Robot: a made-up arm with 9 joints.
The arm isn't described. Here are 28 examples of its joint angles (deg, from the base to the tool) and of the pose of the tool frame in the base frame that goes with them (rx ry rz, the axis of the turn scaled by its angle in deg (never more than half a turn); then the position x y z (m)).
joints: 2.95 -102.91 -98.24 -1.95 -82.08 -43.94 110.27 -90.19 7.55
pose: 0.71 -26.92 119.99 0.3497 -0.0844 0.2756
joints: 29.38 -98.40 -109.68 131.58 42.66 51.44 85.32 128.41 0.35
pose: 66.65 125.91 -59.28 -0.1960 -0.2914 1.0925
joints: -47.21 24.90 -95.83 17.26 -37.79 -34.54 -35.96 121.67 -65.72
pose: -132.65 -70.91 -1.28 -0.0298 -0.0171 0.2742
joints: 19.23 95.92 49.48 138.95 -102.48 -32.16 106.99 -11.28 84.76
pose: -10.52 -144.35 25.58 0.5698 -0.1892 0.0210
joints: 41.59 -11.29 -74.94 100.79 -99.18 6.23 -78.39 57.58 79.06
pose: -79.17 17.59 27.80 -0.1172 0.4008 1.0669
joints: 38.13 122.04 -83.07 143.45 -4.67 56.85 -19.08 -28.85 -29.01
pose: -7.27 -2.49 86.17 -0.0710 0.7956 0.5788
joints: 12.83 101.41 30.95 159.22 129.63 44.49 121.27 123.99 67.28
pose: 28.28 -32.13 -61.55 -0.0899 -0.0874 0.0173
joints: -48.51 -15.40 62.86 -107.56 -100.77 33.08 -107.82 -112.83 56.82
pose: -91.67 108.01 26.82 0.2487 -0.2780 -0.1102
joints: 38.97 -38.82 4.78 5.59 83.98 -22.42 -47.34 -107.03 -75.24
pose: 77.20 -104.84 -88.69 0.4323 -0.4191 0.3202
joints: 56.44 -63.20 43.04 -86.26 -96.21 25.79 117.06 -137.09 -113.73
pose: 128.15 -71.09 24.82 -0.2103 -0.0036 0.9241
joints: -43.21 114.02 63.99 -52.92 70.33 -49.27 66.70 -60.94 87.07
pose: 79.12 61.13 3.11 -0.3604 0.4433 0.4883
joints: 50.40 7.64 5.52 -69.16 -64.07 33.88 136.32 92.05 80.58
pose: -133.24 -8.56 97.42 0.1207 0.4262 0.6256
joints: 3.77 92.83 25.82 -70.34 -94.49 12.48 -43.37 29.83 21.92
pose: 66.55 19.08 49.74 0.3759 0.2432 0.5814
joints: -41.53 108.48 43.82 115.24 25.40 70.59 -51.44 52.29 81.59
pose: -14.97 24.93 9.38 0.1240 0.5985 0.8403
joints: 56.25 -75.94 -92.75 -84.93 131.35 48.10 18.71 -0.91 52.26
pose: 9.72 -31.79 -48.64 -0.1262 0.6783 0.9441
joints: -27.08 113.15 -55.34 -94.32 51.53 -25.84 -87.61 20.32 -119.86
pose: -143.62 -67.12 -60.89 0.3562 0.6205 0.9712
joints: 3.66 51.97 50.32 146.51 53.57 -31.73 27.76 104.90 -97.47
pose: 37.38 -125.82 -28.88 0.3504 0.4422 -0.2515
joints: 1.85 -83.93 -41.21 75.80 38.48 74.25 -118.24 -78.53 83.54
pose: -35.76 107.34 103.84 -0.2974 -0.6528 0.5022
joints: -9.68 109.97 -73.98 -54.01 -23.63 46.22 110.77 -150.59 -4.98
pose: 34.10 -18.50 13.45 0.3252 0.0381 0.2104
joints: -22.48 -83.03 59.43 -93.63 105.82 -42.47 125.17 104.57 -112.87
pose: -124.86 -83.51 17.69 0.0579 -0.0911 -0.3758
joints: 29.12 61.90 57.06 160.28 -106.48 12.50 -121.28 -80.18 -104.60
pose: -45.08 -58.05 45.03 0.8197 -0.1886 0.0388
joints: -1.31 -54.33 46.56 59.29 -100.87 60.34 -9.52 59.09 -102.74
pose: 93.90 5.15 -127.80 -0.5016 -0.3087 0.1468
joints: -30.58 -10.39 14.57 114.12 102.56 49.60 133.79 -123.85 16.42
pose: 111.53 -75.24 18.67 0.5257 0.3567 0.0908
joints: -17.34 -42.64 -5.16 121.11 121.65 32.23 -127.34 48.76 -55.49
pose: 7.18 67.48 14.44 0.0561 0.1933 0.1171
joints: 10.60 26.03 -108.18 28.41 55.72 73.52 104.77 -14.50 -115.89
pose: -143.38 -27.05 -86.49 0.5161 0.2320 1.2678
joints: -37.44 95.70 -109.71 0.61 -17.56 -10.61 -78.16 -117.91 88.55
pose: -79.95 -24.82 57.71 0.4628 0.0206 0.4798
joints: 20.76 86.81 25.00 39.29 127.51 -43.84 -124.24 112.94 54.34
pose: -56.34 -89.26 6.97 -0.1165 0.2961 0.0936
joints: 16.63 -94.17 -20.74 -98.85 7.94 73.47 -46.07 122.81 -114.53
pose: 35.90 -163.61 -2.78 -0.2461 0.0238 0.1815
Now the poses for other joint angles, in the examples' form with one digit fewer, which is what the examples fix.
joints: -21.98 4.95 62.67 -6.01 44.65 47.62 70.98 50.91 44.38
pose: -116.4 -24.9 -55.1 0.192 0.665 -0.193
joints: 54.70 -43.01 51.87 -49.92 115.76 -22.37 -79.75 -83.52 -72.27
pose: -113.5 117.1 60.0 0.621 -0.542 0.585
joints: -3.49 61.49 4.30 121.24 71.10 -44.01 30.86 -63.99 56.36
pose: -49.2 50.6 -133.1 0.589 0.319 -0.055
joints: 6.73 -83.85 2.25 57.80 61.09 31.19 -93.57 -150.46 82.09
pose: -107.4 79.6 29.9 -0.065 -0.503 0.091
